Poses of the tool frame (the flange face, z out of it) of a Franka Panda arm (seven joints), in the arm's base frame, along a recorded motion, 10 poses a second.
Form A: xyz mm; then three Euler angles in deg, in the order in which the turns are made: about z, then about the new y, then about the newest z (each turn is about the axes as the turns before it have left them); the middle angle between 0 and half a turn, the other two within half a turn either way.
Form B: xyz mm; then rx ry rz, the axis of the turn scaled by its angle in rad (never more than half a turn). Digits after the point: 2 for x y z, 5 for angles.
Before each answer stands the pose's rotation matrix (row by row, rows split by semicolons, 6 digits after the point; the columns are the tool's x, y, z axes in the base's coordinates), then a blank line. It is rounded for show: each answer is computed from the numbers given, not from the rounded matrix.
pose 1, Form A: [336.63 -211.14 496.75 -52.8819 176.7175 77.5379]
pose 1, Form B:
0.648597 0.760348 0.034554; 0.761032 -0.647106 -0.045658; -0.012356 0.055910 -0.998359

[336.63 -211.14 496.75 2.80123 1.29376 0.01888]
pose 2, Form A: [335.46 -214.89 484.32 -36.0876 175.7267 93.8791]
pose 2, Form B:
0.642190 0.764176 0.060216; 0.766529 -0.640709 -0.043890; 0.005041 0.074343 -0.997220

[335.46 -214.89 484.32 2.78724 1.30070 0.05545]
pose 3, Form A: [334.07 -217.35 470.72 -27.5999 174.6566 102.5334]
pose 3, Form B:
0.643732 0.760788 0.082528; 0.764984 -0.642603 -0.043144; 0.020209 0.090906 -0.995654

[334.07 -217.35 470.72 2.78056 1.29266 0.08704]
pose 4, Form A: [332.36 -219.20 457.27 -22.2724 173.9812 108.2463]
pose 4, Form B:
0.648099 0.755349 0.097032; 0.760848 -0.647712 -0.039741; 0.032830 0.099583 -0.994488

[332.36 -219.20 457.27 2.78167 1.28182 0.10979]
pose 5, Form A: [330.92 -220.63 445.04 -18.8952 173.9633 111.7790]
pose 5, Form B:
0.649810 0.753556 0.099498; 0.759094 -0.650089 -0.034057; 0.039019 0.097659 -0.994455

[330.92 -220.63 445.04 2.78701 1.27970 0.11719]
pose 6, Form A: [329.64 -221.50 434.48 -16.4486 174.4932 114.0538]
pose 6, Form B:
0.647676 0.756337 0.092036; 0.760911 -0.648287 -0.027173; 0.039114 0.087631 -0.995385

[329.64 -221.50 434.48 2.79374 1.28786 0.11132]
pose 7, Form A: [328.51 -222.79 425.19 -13.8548 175.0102 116.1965]
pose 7, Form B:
0.641849 0.762167 0.084448; 0.765869 -0.642659 -0.020828; 0.038397 0.078044 -0.996210

[328.51 -222.79 425.19 2.79674 1.30262 0.10472]
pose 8, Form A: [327.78 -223.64 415.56 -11.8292 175.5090 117.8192]
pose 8, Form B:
0.636672 0.767317 0.076640; 0.770268 -0.637518 -0.016052; 0.036542 0.069253 -0.996930

[327.78 -223.64 415.56 2.79910 1.31571 0.09685]
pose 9, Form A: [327.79 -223.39 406.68 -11.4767 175.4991 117.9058]
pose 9, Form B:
0.633080 0.770257 0.076906; 0.773215 -0.633952 -0.015614; 0.036728 0.069350 -0.996916

[327.79 -223.39 406.68 2.79615 1.32226 0.09735]
